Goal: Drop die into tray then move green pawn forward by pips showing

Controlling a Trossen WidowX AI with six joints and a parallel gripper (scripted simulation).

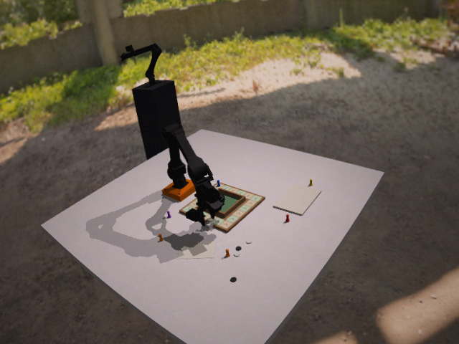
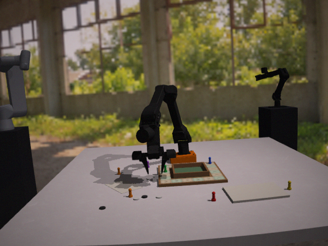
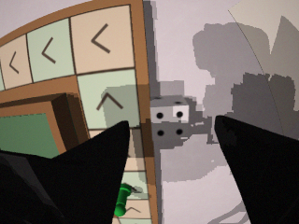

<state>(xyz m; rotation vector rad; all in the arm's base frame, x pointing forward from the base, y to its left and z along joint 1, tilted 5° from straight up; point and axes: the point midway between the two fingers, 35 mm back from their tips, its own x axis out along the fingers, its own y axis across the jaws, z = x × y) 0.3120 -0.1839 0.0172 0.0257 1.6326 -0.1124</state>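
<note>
My gripper tip is now 2 cm above the white die. The rest, counted from my gripper tip: green pawn (8 cm behind, 5 cm to the left); then blue pawn (28 cm to the left, 15 cm behind); then purple pawn (22 cm behind, 2 cm to the right, 2 cm below).
</note>
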